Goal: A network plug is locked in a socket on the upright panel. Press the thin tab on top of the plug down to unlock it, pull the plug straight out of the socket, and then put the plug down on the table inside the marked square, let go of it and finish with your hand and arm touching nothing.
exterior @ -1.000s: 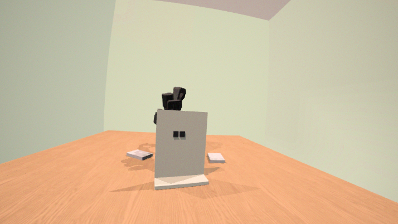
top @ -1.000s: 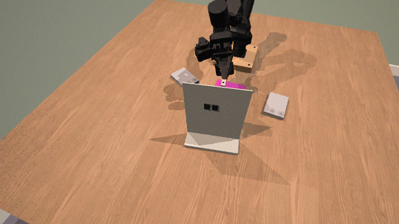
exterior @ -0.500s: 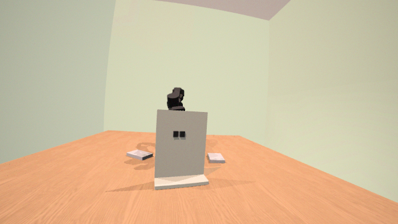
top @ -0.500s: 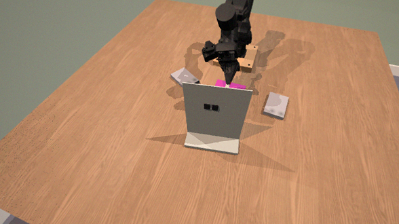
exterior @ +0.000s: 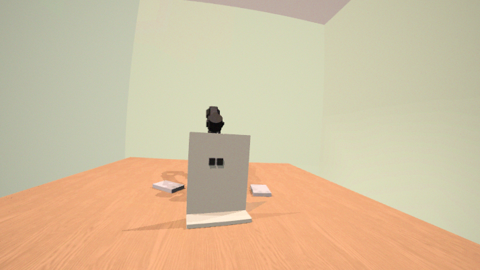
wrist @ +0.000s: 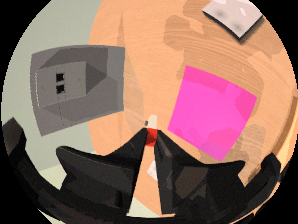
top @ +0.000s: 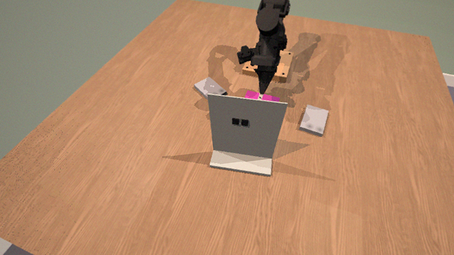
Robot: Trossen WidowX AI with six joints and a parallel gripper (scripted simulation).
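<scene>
The square is 9 cm below my gripper tip, 4 cm behind it and 1 cm to the right of it. Also, from my gripper tip: plug (right at my gripper tip); then panel (18 cm ahead, 1 cm to the right, 1 cm above).
</scene>
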